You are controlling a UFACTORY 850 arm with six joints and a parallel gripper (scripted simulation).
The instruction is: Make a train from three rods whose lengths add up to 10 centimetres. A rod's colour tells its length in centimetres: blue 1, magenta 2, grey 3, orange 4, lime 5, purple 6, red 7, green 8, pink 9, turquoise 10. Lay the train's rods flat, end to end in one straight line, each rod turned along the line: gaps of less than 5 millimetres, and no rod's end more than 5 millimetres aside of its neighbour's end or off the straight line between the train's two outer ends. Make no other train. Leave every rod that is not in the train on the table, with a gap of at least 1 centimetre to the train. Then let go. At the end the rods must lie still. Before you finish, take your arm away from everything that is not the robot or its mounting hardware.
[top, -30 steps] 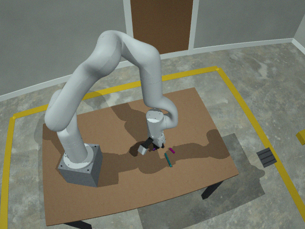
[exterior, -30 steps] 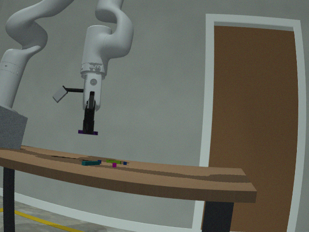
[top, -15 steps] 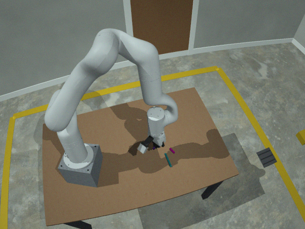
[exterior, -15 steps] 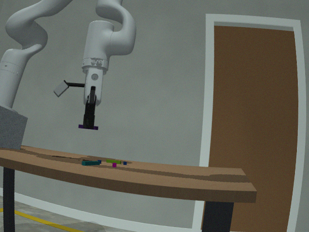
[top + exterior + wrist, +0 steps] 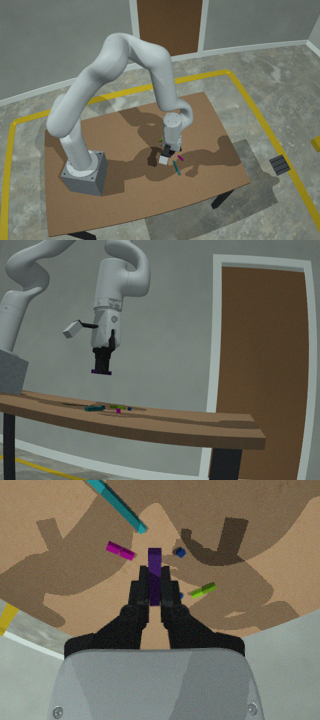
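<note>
My gripper is now 2 cm short of the turquoise rod, 6 cm to the left of it and 12 cm above it. From my hand the other things lie so: lime rod 2 cm behind, 15 cm to the left, 12 cm below; purple rod 2 cm below.
</note>
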